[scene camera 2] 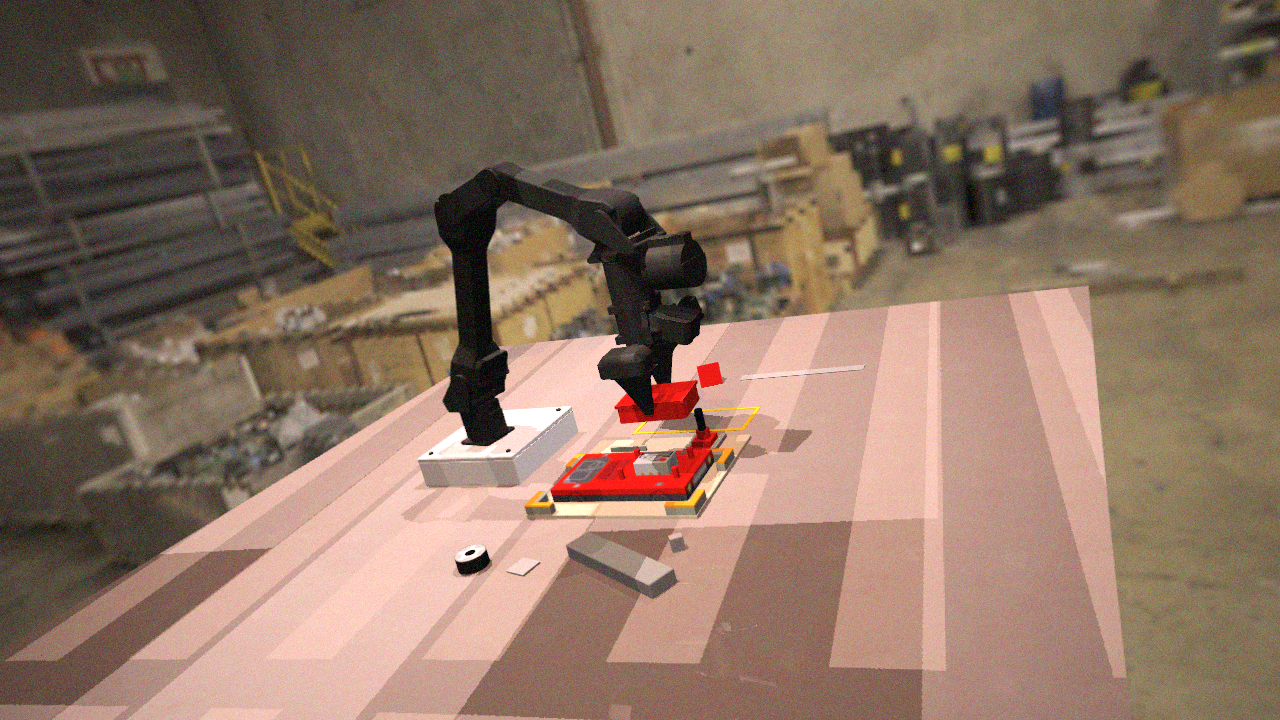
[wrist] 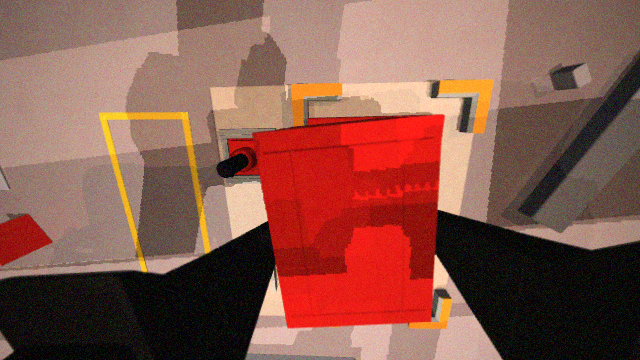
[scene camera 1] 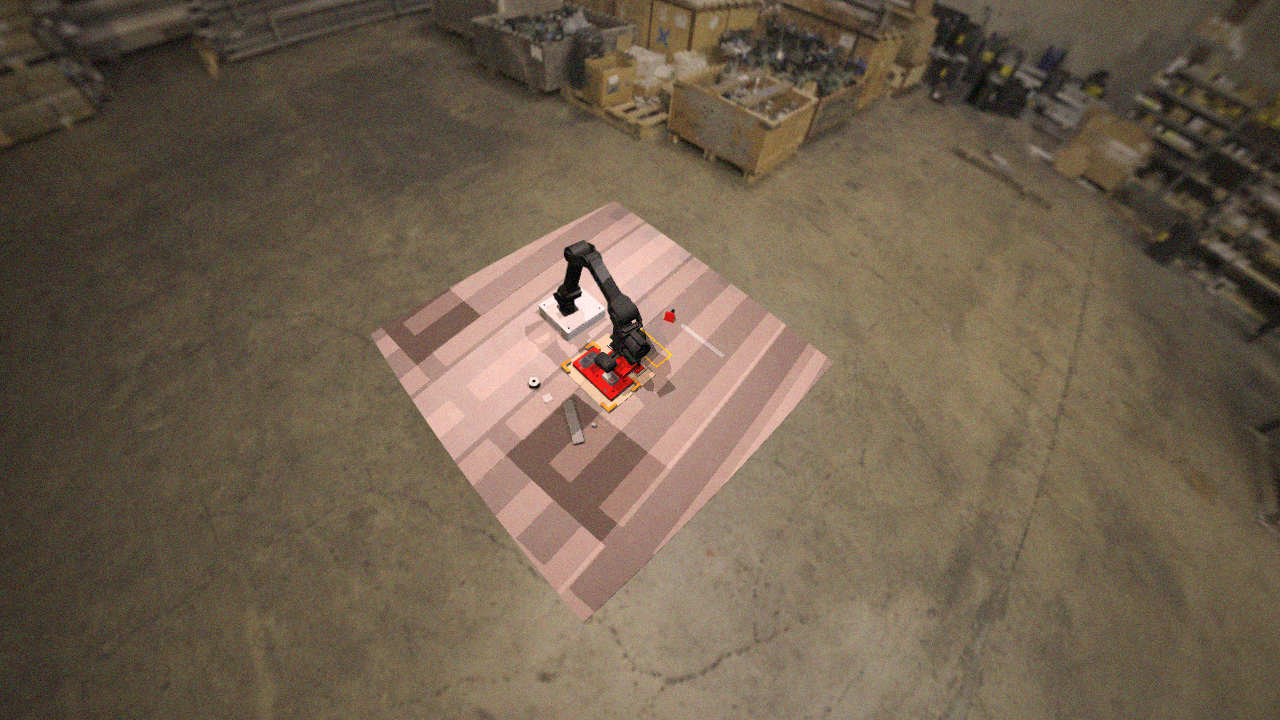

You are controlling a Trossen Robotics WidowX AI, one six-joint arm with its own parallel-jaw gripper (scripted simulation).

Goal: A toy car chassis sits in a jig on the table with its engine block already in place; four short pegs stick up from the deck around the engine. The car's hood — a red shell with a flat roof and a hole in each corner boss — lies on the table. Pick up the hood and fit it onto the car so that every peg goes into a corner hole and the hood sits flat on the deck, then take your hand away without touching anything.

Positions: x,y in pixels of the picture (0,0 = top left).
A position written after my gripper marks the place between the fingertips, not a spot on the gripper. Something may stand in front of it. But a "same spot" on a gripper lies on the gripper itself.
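I can see my gripper in scene camera 1 (619,363). It is visible in the wrist view and in scene camera 2 too, and there one and the same spot on my gripper is (wrist: 215,299) and (scene camera 2: 664,356).
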